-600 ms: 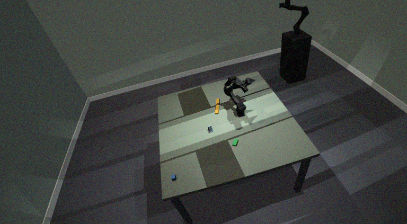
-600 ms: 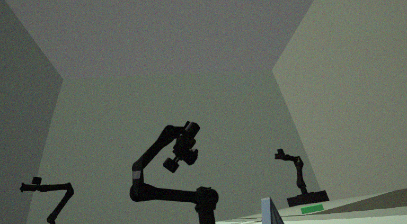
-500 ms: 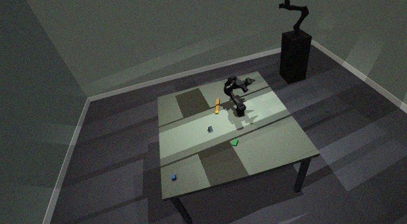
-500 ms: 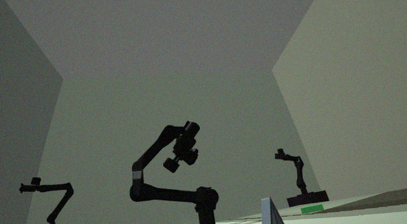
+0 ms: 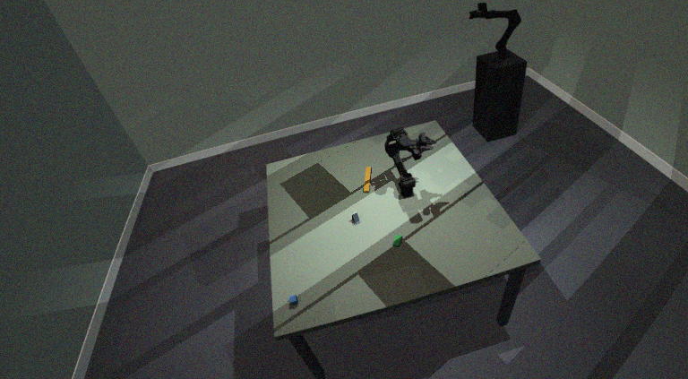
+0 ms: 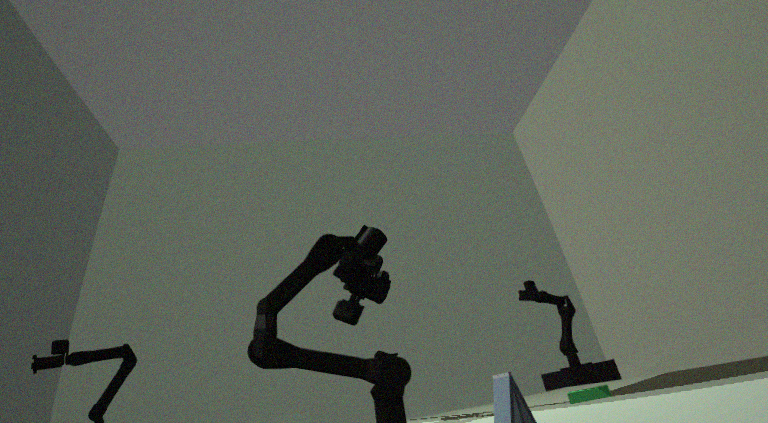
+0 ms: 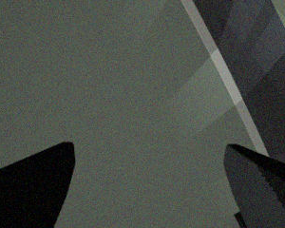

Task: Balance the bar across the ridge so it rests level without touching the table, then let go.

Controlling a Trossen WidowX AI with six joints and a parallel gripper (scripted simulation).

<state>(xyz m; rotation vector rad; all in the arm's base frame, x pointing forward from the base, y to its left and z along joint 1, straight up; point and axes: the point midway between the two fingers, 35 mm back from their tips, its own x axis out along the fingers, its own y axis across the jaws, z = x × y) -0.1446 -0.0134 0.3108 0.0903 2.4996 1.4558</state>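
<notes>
The bar lies 370 mm ahead of my gripper tip, 300 mm below it and 200 mm to the right of it.
</notes>
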